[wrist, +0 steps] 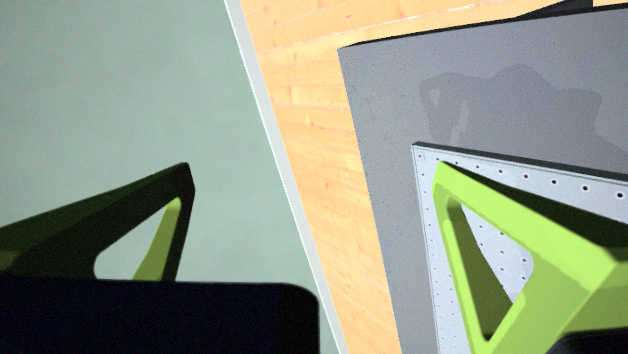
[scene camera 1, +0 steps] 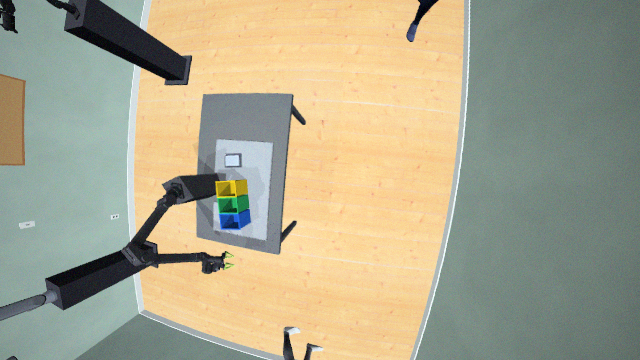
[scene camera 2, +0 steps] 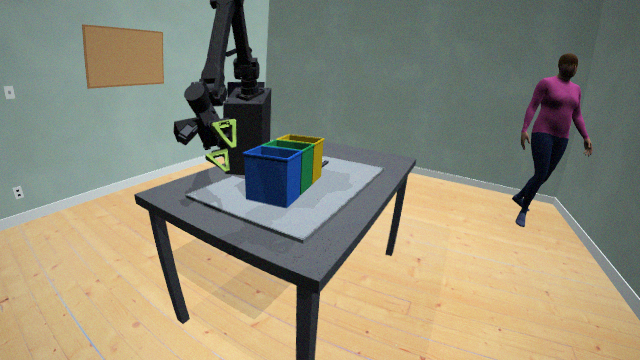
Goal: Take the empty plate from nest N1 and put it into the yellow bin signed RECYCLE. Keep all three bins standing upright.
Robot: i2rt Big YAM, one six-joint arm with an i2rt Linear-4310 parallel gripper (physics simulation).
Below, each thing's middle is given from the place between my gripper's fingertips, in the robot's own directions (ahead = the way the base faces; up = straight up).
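My hand is 14 cm above the blue bin (scene camera 2: 272,175), 29 cm to the right of it and 9 cm past it. Going by their middles, the blue bin is the nearest to my hand of the things named here. As for the green bin (scene camera 2: 307,156), it sits 14 cm below my hand, 42 cm to the left of it and 12 cm behind it.
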